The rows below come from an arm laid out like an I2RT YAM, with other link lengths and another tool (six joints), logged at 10 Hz.
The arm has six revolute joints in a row. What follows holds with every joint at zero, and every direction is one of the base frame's. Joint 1 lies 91.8 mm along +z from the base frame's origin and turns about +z. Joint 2 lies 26.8 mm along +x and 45.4 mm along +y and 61 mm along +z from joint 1 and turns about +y. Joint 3 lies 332.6 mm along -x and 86.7 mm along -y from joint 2 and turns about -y. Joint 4 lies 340.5 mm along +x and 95.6 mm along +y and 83.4 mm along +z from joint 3 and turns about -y. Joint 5 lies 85.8 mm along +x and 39.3 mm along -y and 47 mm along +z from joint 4 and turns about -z. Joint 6 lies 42.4 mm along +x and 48.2 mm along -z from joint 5 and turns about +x. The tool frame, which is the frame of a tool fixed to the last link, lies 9 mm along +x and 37 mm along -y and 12 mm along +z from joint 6; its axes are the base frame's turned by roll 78.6, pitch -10.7 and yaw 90 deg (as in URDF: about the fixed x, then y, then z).
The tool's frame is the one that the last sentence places.
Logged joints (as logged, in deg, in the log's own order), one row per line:
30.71 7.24 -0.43 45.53 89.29 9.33
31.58 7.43 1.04 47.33 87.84 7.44
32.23 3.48 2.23 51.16 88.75 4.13
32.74 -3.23 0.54 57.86 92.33 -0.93
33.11 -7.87 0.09 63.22 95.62 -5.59
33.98 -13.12 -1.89 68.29 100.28 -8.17
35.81 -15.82 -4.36 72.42 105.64 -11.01
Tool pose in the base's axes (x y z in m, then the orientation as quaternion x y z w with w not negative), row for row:
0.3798 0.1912 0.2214 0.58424 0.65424 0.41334 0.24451
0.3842 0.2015 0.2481 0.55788 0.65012 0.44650 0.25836
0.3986 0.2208 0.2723 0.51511 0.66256 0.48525 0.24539
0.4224 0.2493 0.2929 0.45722 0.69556 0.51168 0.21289
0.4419 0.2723 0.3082 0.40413 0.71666 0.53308 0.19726
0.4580 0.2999 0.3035 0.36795 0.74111 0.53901 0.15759
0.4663 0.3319 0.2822 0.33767 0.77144 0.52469 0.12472
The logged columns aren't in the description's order. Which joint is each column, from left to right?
Columns, left to right: joint 1, joint 5, joint 4, joint 3, joint 2, joint 6.
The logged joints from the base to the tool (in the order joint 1, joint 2, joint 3, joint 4, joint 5, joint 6), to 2 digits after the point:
30.71 89.29 45.53 -0.43 7.24 9.33
31.58 87.84 47.33 1.04 7.43 7.44
32.23 88.75 51.16 2.23 3.48 4.13
32.74 92.33 57.86 0.54 -3.23 -0.93
33.11 95.62 63.22 0.09 -7.87 -5.59
33.98 100.28 68.29 -1.89 -13.12 -8.17
35.81 105.64 72.42 -4.36 -15.82 -11.01

